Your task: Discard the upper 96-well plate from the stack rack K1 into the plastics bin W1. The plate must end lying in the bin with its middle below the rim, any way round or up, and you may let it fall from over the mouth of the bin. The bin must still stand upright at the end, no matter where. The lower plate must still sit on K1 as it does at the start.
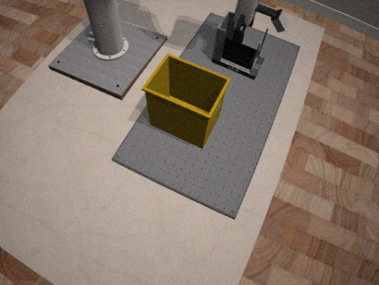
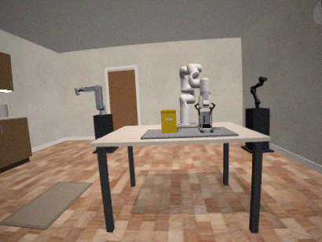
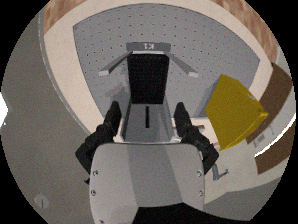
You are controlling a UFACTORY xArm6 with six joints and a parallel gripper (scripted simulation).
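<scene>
My hand is 100 mm above the black 96-well plate. Round my hand: pale plate (110 mm below); then yellow plastics bin W1 (60 mm behind, 290 mm to the right, 50 mm below).
</scene>
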